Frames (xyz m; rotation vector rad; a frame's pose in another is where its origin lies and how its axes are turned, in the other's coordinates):
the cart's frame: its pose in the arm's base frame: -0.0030 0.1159 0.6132 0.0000 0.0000 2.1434
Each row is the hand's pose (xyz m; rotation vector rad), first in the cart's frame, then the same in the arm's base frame.
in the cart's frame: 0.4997 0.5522 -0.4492 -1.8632 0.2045 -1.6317
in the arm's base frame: -0.7379 0.2367 0.1640 -0.9090 -1.3050 -0.0322
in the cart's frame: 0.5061 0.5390 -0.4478 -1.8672 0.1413 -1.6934
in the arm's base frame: -0.7302 0.2492 0.1654 -0.8535 -1.3181 -0.0874
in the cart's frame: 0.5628 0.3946 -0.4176 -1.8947 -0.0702 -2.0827
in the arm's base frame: -0.6396 0.3751 0.1956 -0.6551 -1.3154 -0.4582
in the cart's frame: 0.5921 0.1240 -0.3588 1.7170 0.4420 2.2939
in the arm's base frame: -0.4280 0.5464 0.2544 -0.3399 -1.3470 -1.1032
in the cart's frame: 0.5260 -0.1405 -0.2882 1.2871 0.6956 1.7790
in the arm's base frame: -0.1699 0.6341 0.3250 -0.0053 -1.4512 -1.7383
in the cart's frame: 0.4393 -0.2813 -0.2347 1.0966 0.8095 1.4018
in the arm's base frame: -0.0046 0.6375 0.3785 0.2141 -1.5555 -2.1063
